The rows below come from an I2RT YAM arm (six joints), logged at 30 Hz.
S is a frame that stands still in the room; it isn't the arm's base.
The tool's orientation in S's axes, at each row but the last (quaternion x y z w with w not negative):
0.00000, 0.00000, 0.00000, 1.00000
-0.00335, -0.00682, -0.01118, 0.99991
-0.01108, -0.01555, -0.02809, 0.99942
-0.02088, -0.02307, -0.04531, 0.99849
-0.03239, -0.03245, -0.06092, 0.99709
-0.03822, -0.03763, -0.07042, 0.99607
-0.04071, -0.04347, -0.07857, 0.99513
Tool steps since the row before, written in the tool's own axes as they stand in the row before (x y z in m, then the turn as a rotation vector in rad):
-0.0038, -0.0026, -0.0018, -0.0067, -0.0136, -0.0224
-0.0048, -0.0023, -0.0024, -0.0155, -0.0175, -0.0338
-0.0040, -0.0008, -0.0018, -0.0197, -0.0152, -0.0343
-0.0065, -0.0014, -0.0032, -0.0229, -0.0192, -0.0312
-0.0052, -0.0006, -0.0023, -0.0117, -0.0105, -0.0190
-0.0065, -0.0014, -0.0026, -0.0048, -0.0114, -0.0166
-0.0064, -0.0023, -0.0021, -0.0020, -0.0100, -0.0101
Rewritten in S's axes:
-0.0038, -0.0026, -0.0018, -0.0067, -0.0136, -0.0224
-0.0048, -0.0022, -0.0025, -0.0154, -0.0174, -0.0339
-0.0040, -0.0006, -0.0019, -0.0195, -0.0149, -0.0346
-0.0065, -0.0010, -0.0035, -0.0232, -0.0184, -0.0315
-0.0051, -0.0001, -0.0026, -0.0117, -0.0103, -0.0191
-0.0064, -0.0007, -0.0030, -0.0052, -0.0119, -0.0161
-0.0065, -0.0015, -0.0025, -0.0028, -0.0104, -0.0095

